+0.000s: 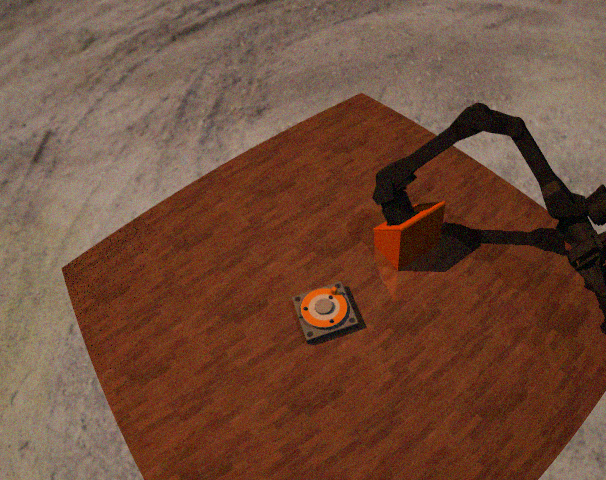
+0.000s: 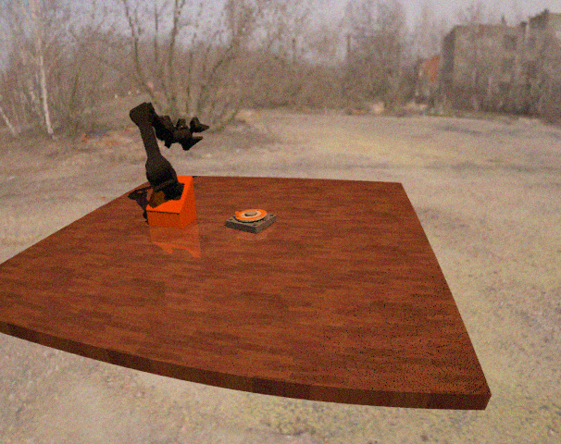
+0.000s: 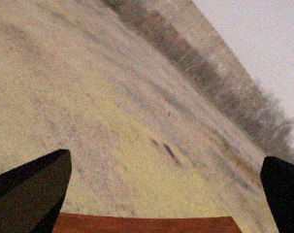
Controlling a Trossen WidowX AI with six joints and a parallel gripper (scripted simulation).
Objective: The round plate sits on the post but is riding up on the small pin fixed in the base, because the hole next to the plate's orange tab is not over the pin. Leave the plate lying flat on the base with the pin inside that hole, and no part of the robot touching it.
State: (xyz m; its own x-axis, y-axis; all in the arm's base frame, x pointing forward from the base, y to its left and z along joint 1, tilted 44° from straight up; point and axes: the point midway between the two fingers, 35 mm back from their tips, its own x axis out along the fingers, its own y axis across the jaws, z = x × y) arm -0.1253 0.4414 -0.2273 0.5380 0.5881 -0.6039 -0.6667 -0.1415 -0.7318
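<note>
Now: the round plate 36 cm ahead of my gripper tip, 48 cm to the right of it and 22 cm below it. From my gripper tip the other things lie so: square grey base 38 cm ahead, 47 cm to the right, 23 cm below.
</note>
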